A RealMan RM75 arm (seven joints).
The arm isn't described. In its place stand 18 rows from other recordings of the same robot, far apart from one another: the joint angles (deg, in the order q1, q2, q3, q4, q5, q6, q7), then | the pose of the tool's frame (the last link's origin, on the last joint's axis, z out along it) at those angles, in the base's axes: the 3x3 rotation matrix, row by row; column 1 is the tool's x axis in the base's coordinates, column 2 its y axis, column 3 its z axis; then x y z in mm.
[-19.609, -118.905, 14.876, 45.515, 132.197, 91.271, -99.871] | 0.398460 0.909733 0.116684; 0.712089 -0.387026 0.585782; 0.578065 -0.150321 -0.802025; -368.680 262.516 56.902
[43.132, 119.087, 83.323, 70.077, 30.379, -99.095, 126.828] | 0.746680 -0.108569 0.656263; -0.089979 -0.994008 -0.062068; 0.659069 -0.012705 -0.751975; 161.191 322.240 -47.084
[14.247, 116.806, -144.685, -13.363, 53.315, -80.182, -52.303] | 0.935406 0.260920 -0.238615; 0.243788 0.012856 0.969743; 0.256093 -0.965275 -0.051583; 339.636 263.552 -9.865
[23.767, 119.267, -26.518, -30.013, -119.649, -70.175, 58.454] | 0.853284 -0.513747 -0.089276; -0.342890 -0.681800 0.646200; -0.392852 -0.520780 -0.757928; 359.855 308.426 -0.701
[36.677, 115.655, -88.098, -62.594, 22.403, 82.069, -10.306] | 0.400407 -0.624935 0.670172; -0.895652 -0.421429 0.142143; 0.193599 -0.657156 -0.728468; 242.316 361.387 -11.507
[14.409, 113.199, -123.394, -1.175, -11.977, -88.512, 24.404] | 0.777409 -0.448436 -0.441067; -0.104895 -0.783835 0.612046; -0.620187 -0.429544 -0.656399; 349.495 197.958 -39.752
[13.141, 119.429, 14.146, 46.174, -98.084, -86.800, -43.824] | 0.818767 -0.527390 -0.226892; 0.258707 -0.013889 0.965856; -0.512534 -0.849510 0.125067; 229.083 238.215 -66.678
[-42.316, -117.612, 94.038, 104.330, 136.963, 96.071, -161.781] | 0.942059 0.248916 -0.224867; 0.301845 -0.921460 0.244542; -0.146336 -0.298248 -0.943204; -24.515 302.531 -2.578
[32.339, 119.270, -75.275, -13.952, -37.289, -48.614, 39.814] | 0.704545 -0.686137 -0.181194; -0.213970 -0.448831 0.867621; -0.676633 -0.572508 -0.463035; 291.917 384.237 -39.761
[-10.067, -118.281, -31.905, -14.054, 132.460, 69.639, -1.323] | 0.799516 0.589759 0.113839; 0.083987 -0.297434 0.951041; 0.594744 -0.750811 -0.287335; -357.308 230.667 -56.811
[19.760, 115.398, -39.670, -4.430, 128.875, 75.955, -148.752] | 0.608655 -0.775866 -0.166049; 0.035099 -0.182744 0.982534; -0.792659 -0.603852 -0.083996; 373.268 295.168 40.083
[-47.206, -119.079, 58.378, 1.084, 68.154, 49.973, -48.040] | 0.774631 0.589538 0.228892; 0.311140 -0.670372 0.673642; 0.550580 -0.450607 -0.702720; -241.901 398.870 -85.336
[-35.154, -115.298, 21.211, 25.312, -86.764, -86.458, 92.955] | 0.285723 0.743483 0.604645; 0.255747 -0.667223 0.699576; 0.923556 -0.045249 -0.380784; -253.034 379.978 70.824
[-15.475, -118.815, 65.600, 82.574, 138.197, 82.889, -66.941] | 0.892798 -0.353816 -0.278793; -0.233019 -0.892426 0.386364; -0.385504 -0.279981 -0.879202; -268.595 315.657 52.798
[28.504, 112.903, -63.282, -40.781, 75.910, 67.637, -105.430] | 0.949283 -0.283743 -0.135469; -0.192064 -0.864410 0.464658; -0.248944 -0.415073 -0.875066; 279.070 368.473 9.786
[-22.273, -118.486, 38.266, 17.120, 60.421, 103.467, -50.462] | 0.289871 0.612739 0.735205; -0.290906 -0.675432 0.677618; 0.911783 -0.410297 -0.017538; -272.497 293.920 62.817
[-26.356, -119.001, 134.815, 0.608, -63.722, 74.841, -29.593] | 0.438845 0.895844 0.069847; -0.162969 0.002908 0.986627; 0.883661 -0.444359 0.147270; -353.752 324.087 34.411
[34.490, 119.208, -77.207, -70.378, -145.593, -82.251, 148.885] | 0.674691 -0.641493 0.365074; -0.732736 -0.641647 0.226689; 0.088829 -0.420447 -0.902958; 195.866 365.122 -10.631
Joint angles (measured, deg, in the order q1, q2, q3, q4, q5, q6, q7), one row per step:
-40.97 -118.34 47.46 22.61 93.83 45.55 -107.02
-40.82 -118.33 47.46 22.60 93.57 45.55 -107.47
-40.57 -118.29 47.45 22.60 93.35 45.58 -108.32
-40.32 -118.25 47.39 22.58 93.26 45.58 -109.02
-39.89 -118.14 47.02 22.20 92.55 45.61 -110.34
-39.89 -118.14 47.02 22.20 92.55 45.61 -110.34
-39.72 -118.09 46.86 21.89 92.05 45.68 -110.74
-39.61 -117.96 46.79 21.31 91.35 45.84 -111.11
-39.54 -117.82 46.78 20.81 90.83 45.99 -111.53
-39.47 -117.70 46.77 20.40 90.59 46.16 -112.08
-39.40 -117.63 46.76 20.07 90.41 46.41 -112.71
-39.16 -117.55 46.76 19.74 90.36 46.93 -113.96
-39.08 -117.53 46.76 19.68 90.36 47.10 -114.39
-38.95 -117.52 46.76 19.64 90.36 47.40 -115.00
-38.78 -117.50 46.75 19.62 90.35 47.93 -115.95
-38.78 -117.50 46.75 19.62 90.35 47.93 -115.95
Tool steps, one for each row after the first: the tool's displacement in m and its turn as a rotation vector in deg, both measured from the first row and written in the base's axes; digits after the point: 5 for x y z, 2 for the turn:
-0.00094 -0.00045 0.00037 0.08 -0.55 0.50
-0.00269 -0.00131 0.00097 0.12 -1.37 1.32
-0.00473 -0.00228 0.00148 0.14 -1.98 2.08
-0.00891 -0.00413 0.00264 0.41 -3.83 3.89
-0.00891 -0.00413 0.00264 0.41 -3.83 3.89
-0.01068 -0.00513 0.00279 0.53 -4.73 4.65
-0.01246 -0.00635 0.00252 0.51 -5.78 5.43
-0.01391 -0.00733 0.00231 0.43 -6.64 6.11
-0.01525 -0.00841 0.00191 0.22 -7.37 6.74
-0.01610 -0.00953 0.00128 -0.05 -8.17 7.30
-0.01770 -0.01184 0.00036 -0.59 -9.46 8.21
-0.01811 -0.01250 0.00017 -0.75 -9.87 8.49
-0.01852 -0.01349 -0.00010 -0.99 -10.49 8.83
-0.01868 -0.01479 -0.00033 -1.36 -11.48 9.26
-0.01868 -0.01479 -0.00033 -1.36 -11.48 9.26

